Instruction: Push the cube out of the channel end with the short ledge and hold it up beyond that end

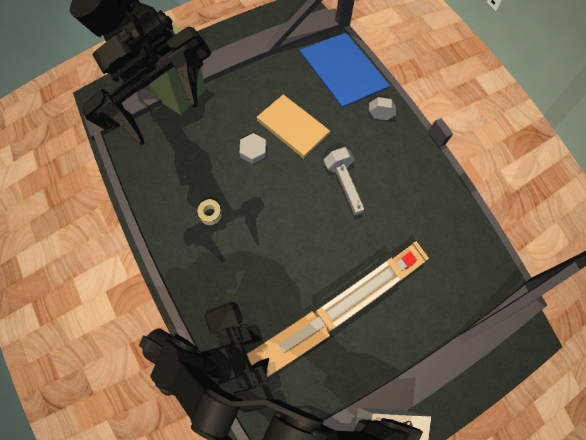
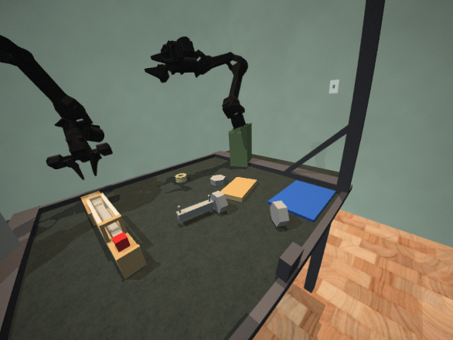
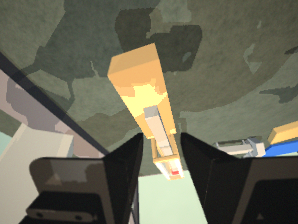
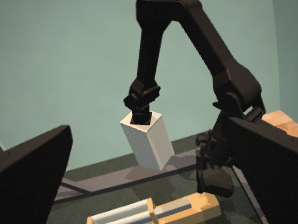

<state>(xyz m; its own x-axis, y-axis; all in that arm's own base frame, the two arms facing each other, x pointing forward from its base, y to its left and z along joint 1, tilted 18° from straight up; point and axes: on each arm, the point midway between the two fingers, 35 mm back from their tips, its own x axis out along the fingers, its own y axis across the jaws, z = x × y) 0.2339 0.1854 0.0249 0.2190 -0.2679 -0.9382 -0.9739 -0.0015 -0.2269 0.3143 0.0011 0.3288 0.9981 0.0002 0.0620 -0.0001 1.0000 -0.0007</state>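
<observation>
My left gripper is now 36 cm past the red cube, 9 cm above it and 1 cm to the left of it. The rest, counted from my left hand: grey hammer-shaped tool 34 cm behind, 21 cm to the right, 11 cm below; then blue slab 53 cm behind, 52 cm to the right, 14 cm below; then orange slab 42 cm to the right, 32 cm behind, 13 cm below.
</observation>
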